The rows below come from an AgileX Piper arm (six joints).
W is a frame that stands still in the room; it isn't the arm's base.
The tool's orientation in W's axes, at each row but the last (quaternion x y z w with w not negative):
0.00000 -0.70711 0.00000 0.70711
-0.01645 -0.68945 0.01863 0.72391
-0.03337 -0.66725 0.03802 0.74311
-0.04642 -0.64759 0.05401 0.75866
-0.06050 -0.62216 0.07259 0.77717
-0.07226 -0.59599 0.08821 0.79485
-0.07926 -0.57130 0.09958 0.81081
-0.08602 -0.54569 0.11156 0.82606
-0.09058 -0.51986 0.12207 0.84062
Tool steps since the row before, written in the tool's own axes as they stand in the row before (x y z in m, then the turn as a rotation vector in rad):
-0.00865 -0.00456 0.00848 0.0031 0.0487 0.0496
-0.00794 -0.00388 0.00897 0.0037 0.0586 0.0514
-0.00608 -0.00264 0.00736 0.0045 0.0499 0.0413
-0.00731 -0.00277 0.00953 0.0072 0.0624 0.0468
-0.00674 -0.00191 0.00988 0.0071 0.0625 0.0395
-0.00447 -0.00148 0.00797 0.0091 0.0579 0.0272
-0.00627 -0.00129 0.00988 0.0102 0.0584 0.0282
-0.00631 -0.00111 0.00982 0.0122 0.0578 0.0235
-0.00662 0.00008 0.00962 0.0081 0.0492 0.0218
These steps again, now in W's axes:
-0.00848 -0.00456 -0.00865 -0.0496 0.0487 0.0031
-0.00933 -0.00429 -0.00729 -0.0514 0.0586 0.0033
-0.00793 -0.00325 -0.00496 -0.0412 0.0501 0.0039
-0.01049 -0.00378 -0.00526 -0.0465 0.0628 0.0056
-0.01102 -0.00311 -0.00395 -0.0394 0.0629 0.0039
-0.00880 -0.00238 -0.00163 -0.0268 0.0587 0.0034
-0.01127 -0.00268 -0.00209 -0.0274 0.0595 0.0046
-0.01134 -0.00262 -0.00145 -0.0222 0.0594 0.0047
-0.01147 -0.00166 -0.00140 -0.0215 0.0499 0.0028

